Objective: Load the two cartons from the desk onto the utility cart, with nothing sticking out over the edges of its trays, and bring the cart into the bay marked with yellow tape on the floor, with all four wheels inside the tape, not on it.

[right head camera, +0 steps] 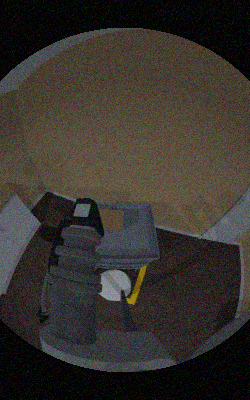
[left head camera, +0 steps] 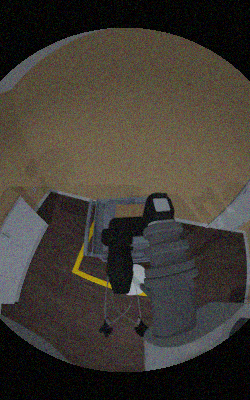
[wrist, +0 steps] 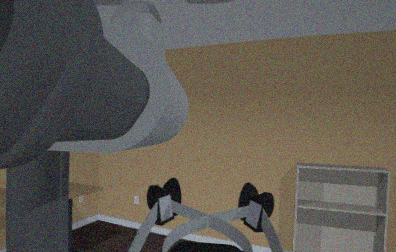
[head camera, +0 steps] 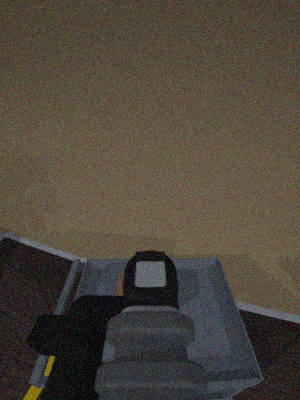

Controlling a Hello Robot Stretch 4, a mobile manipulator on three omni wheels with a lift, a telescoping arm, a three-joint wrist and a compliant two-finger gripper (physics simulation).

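Where they show: gripper, fingertip midpoint: (left head camera: 123,336) (wrist: 210,195); robot's base, link origin: (right head camera: 113,284).
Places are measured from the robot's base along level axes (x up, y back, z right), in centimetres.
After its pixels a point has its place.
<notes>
The grey utility cart (head camera: 215,325) @[x 76.6, y -40.4, z 24.8 cm] (left head camera: 104,207) @[x 76.6, y -62.3, z -22.3 cm] (right head camera: 137,242) @[x 76.6, y -35.3, z 20.0 cm] stands near the wall, below and beyond the raised arm. One brown carton (head camera: 120,283) @[x 88.4, y -51.3, z -11.0 cm] (left head camera: 131,210) @[x 88.4, y -50.6, z -0.7 cm] (right head camera: 114,220) @[x 88.4, y -47.0, z 3.2 cm] lies in its top tray, inside the rims, partly covered by the arm in the head and left head camera views. A second carton does not show; the lower tray is hidden. Yellow tape (head camera: 32,392) @[x -2.8, y -30.6, z -72.6 cm] (left head camera: 93,280) @[x -2.7, y 3.4, z -50.1 cm] (right head camera: 138,284) @[x -2.8, y 1.3, z 32.0 cm] shows on the floor at the cart's near side and corners. The cart's wheels are hidden. My gripper (left head camera: 123,328) @[x 124.6, y 9.0, z -8.8 cm] (wrist: 210,195) @[x 124.6, y 9.0, z -8.8 cm] is open and empty, high on the near side of the cart.
A tan wall with a white baseboard (wrist: 175,238) runs behind the cart. A white cabinet-like piece (left head camera: 22,250) @[x 29.5, y -17.6, z -161.0 cm] (right head camera: 14,240) @[x 32.4, y -24.9, z -158.5 cm] stands at the left. A pale shelf unit (wrist: 298,215) @[x 47.3, y 248.3, z -102.9 cm] stands against the wall. My round white base (right head camera: 115,292) @[x 18.7, y 9.3, z 2.9 cm] is close to the cart's near side.
</notes>
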